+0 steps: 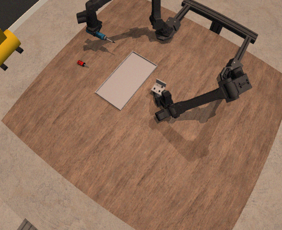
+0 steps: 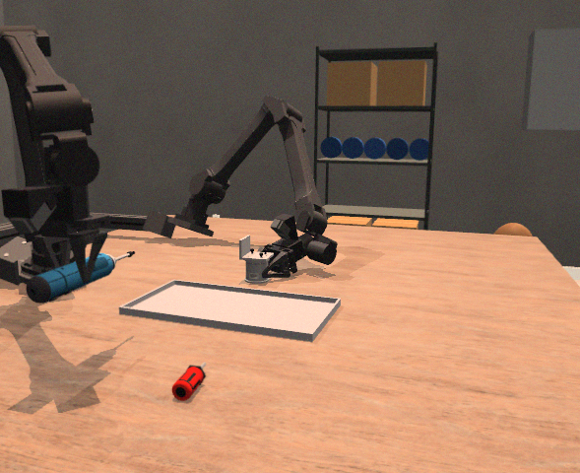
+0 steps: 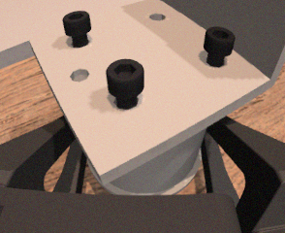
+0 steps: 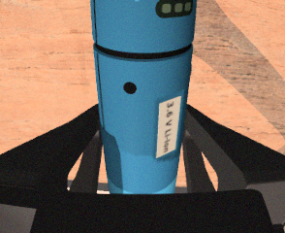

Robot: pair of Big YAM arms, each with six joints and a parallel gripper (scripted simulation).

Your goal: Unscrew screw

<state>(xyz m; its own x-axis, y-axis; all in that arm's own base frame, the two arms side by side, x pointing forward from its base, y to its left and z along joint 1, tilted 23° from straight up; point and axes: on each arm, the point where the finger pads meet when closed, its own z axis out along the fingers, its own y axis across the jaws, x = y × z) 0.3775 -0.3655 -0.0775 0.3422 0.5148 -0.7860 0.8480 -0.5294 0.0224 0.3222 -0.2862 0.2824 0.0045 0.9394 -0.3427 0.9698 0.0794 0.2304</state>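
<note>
My left hand is 1 cm below the joint module. The rest, counted from my left hand: shallow grey tray: 22 cm to the right, 6 cm ahead, 2 cm below; pale l-shaped bracket: 5 cm above; red manual screwdriver: 55 cm to the right, 18 cm ahead, 1 cm below.
</note>
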